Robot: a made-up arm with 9 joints. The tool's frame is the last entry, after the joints. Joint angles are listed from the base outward. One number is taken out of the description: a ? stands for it. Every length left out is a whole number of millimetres.
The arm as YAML. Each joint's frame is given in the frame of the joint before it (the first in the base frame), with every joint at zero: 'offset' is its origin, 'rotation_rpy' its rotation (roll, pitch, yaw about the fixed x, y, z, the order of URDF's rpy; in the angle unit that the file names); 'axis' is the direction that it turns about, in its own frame. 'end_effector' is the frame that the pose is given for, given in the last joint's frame.
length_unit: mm
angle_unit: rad
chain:
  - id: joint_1
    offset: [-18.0, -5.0, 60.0]
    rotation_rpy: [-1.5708, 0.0, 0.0]
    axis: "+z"
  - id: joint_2
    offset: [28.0, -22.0, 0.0]
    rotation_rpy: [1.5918, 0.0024, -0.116]
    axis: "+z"
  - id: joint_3
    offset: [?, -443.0, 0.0]
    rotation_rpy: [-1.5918, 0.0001, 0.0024]
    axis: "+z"
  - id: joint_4
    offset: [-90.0, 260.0, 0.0]
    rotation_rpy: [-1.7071, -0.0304, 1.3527]
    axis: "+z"
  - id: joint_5
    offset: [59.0, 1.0, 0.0]
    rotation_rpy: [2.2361, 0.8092, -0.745]
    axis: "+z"
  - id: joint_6
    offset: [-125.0, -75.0, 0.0]
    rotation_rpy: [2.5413, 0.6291, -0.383]
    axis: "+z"
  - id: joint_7
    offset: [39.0, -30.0, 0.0]
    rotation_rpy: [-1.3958, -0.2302, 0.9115]
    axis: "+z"
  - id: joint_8
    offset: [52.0, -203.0, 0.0]
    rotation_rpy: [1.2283, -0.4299, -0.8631]
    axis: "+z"
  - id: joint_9
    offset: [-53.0, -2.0, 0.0]
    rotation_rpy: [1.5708, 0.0, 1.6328]
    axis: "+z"
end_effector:
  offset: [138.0, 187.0, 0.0]
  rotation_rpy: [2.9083, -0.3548, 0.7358]
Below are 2 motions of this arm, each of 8 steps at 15 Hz.
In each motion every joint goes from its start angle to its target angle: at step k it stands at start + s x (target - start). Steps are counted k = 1, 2, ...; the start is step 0. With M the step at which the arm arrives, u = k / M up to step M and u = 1 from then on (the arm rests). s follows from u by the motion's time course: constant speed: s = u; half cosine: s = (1 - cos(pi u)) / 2; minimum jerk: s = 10 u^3 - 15 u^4 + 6 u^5.
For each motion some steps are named. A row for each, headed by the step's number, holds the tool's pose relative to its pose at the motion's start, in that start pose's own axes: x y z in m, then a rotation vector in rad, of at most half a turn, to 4 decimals.
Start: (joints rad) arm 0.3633 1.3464 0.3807 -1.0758 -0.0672 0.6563 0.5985 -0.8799 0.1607
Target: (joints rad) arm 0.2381 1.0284 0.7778 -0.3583 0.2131 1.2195 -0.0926 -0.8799 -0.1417
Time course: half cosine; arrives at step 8
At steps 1, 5, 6, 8:
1: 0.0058 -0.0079 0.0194 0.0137 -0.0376 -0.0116
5: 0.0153 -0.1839 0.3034 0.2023 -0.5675 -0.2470
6: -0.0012 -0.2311 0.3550 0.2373 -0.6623 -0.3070
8: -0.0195 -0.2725 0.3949 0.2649 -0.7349 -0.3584

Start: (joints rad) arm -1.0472 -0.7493 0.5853 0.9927 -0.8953 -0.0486 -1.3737 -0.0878 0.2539
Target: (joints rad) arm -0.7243 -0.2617 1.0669 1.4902 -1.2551 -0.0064 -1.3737 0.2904 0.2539
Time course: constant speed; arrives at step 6
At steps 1, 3, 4, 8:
1: -0.0560 0.0283 -0.0001 0.1253 0.1096 -0.0693
3: -0.1759 0.0962 0.0288 0.3538 0.3518 -0.1955
4: -0.2363 0.1319 0.0613 0.4567 0.4835 -0.2489
8: -0.3471 0.1939 0.1647 0.6397 0.7655 -0.3272

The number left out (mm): -23.0
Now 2 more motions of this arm.
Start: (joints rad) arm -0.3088 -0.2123 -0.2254 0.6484 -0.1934 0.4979 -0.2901 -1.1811 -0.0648
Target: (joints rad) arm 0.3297 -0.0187 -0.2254 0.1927 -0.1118 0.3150 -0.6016 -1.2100 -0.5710
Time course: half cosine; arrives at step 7
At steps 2, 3, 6, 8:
2: 0.0043 0.0740 0.0240 -0.2102 -0.0665 0.1714
3: -0.0027 0.1514 0.0425 -0.4401 -0.1480 0.3459
6: -0.0653 0.3318 0.0486 -1.1260 -0.4224 0.7567
8: -0.0721 0.3438 0.0461 -1.1898 -0.4491 0.7851

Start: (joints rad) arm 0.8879 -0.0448 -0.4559 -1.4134 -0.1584 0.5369 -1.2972 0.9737 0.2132
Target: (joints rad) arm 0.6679 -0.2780 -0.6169 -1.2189 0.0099 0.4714 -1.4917 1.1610 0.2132
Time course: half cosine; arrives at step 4
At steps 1, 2, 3, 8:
1: -0.0094 0.0004 -0.0019 0.0443 0.0049 -0.0424
2: -0.0316 0.0025 -0.0049 0.1450 0.0070 -0.1487
3: -0.0534 0.0056 -0.0060 0.2342 -0.0040 -0.2600
8: -0.0623 0.0071 -0.0059 0.2669 -0.0120 -0.3072

